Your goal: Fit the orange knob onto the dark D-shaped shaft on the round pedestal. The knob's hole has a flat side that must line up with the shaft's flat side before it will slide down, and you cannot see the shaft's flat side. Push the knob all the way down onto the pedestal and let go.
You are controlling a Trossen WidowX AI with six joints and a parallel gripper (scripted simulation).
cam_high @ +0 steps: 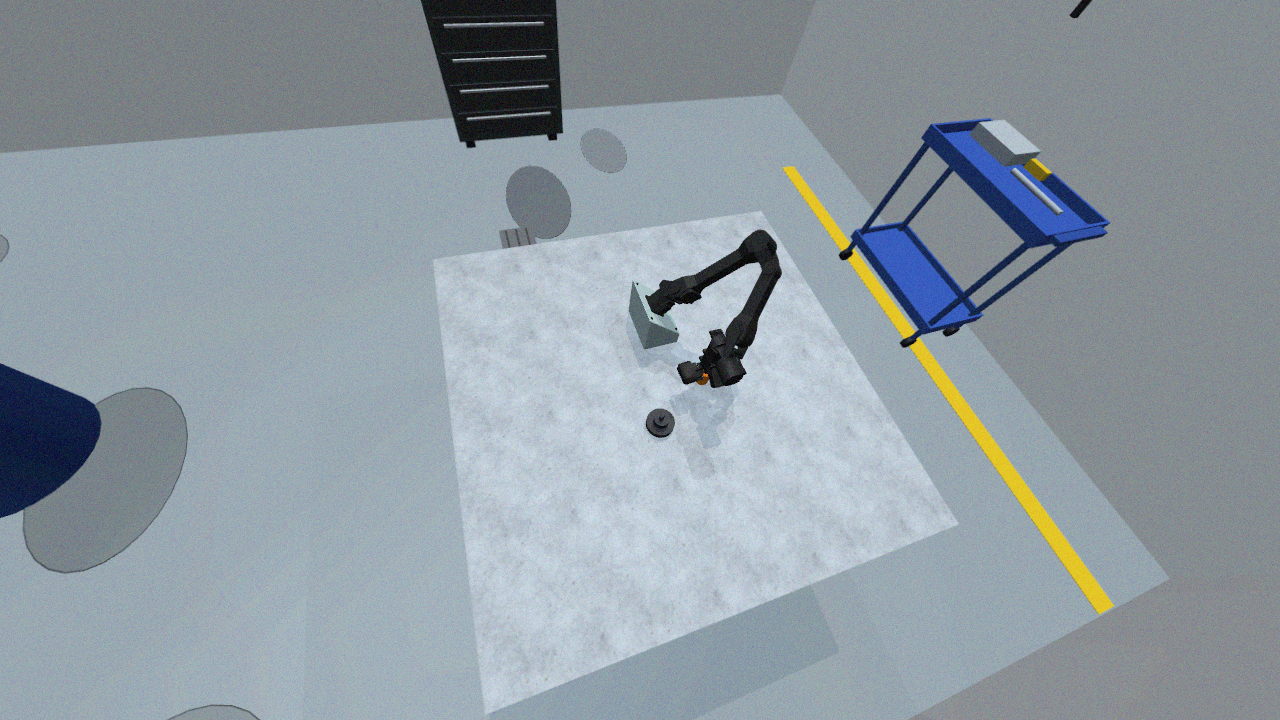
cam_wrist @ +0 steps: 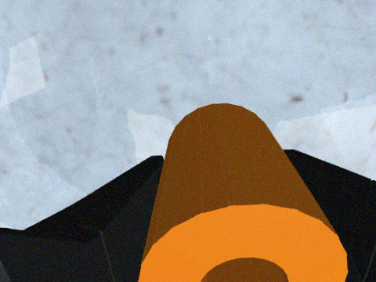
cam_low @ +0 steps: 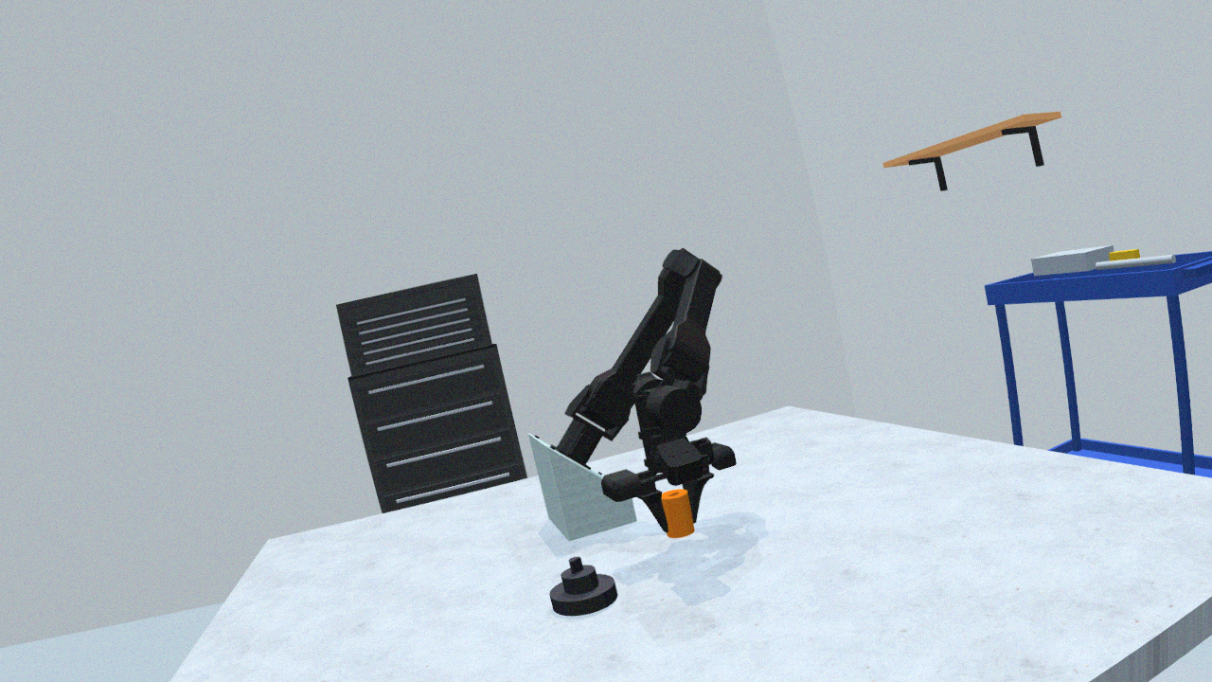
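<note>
Now: gripper tip 10 cm short of the dark round pedestal, 17 cm to the left of it and 1 cm below it. The rest, counted from my gripper tip: orange knob (2 cm above).
</note>
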